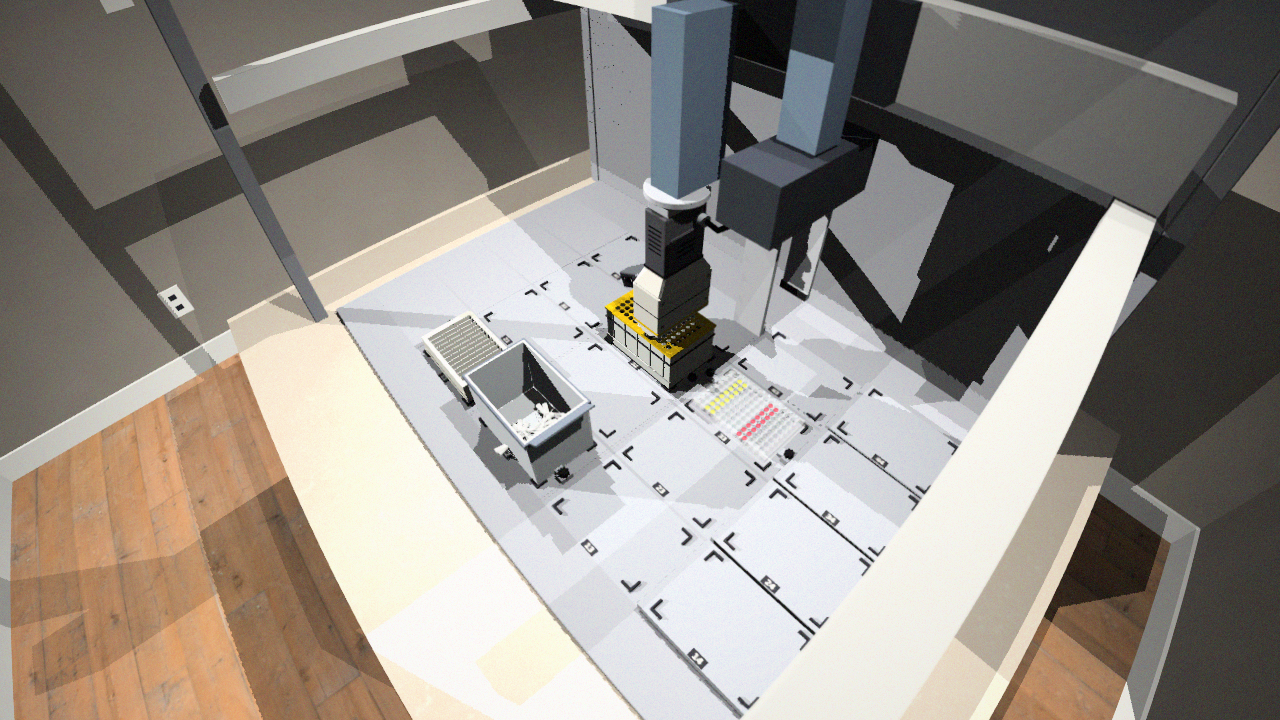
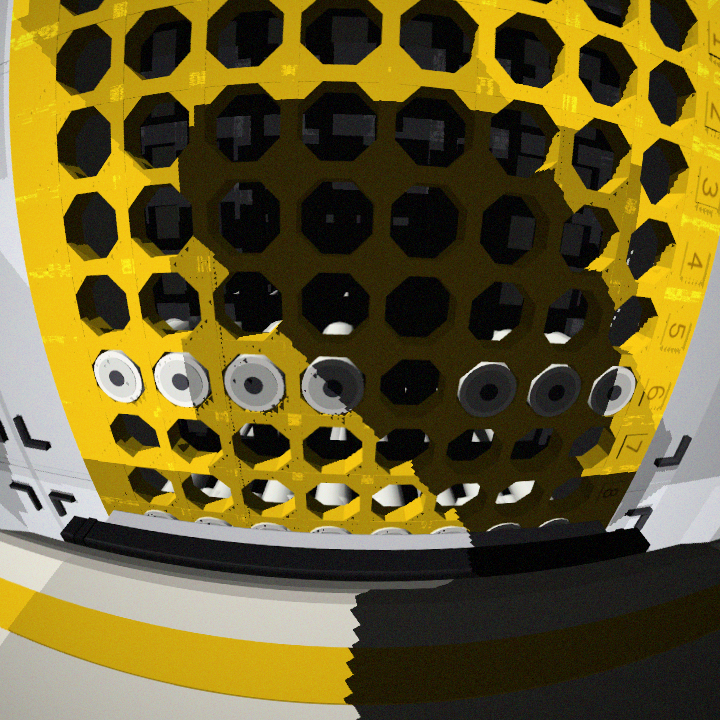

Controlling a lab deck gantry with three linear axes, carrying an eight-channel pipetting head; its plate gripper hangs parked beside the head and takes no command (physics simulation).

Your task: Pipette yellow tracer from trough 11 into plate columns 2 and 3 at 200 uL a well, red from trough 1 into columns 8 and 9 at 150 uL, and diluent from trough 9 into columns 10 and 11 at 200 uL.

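Observation:
The pipetting head [image 1: 671, 291] [image 2: 201, 614] is low over the yellow-topped tip rack [image 1: 653, 353] [image 2: 40, 201]. Its nozzles are hidden. White tip rims [image 2: 270, 527] show in a row at the head's lower edge; whether they are on the nozzles I cannot tell. The row marked 6 holds several seated tips [image 2: 253, 382] and one empty hole. The clear plate [image 1: 738, 409] has two yellow columns [image 1: 725, 396] and two red columns [image 1: 757, 421]. The pale trough block [image 1: 463, 344] stands at the left; its liquids do not show. The plate gripper [image 1: 776, 308] hangs beside the head, fingers apart, holding nothing.
A grey waste bin [image 1: 581, 428] with loose white tips [image 1: 538, 419] stands between the trough block and the front of the deck. The dark gripper carriage [image 1: 787, 192] hangs right of the head. A pale gantry beam [image 1: 1002, 447] crosses the right side.

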